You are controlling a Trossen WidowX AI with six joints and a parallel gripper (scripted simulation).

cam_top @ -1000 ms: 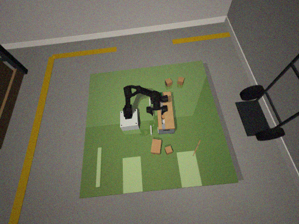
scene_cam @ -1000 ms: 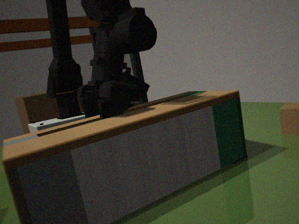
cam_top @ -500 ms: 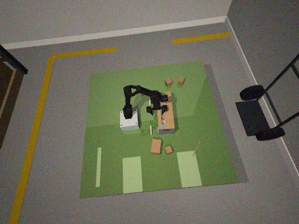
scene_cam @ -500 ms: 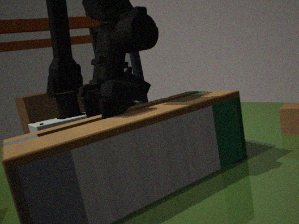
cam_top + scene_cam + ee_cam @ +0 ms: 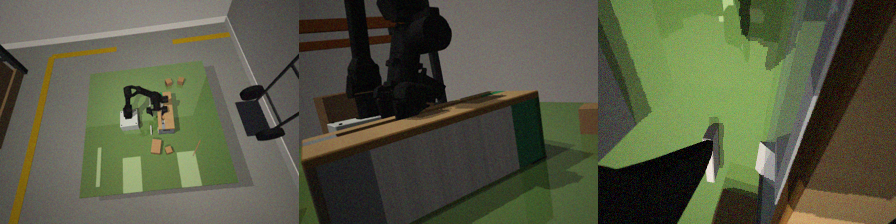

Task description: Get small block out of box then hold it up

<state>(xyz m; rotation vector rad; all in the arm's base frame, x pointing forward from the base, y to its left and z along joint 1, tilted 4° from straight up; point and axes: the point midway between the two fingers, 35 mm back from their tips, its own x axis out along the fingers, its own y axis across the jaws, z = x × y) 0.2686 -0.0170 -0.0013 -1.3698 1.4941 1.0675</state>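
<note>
My gripper tip is 5 cm short of the small tan block and 2 cm to the left of it. Round my gripper tip: long box (4 cm ahead, 4 cm to the left, 2 cm below); thin stick (32 cm ahead, 31 cm to the right, 8 cm below).
</note>
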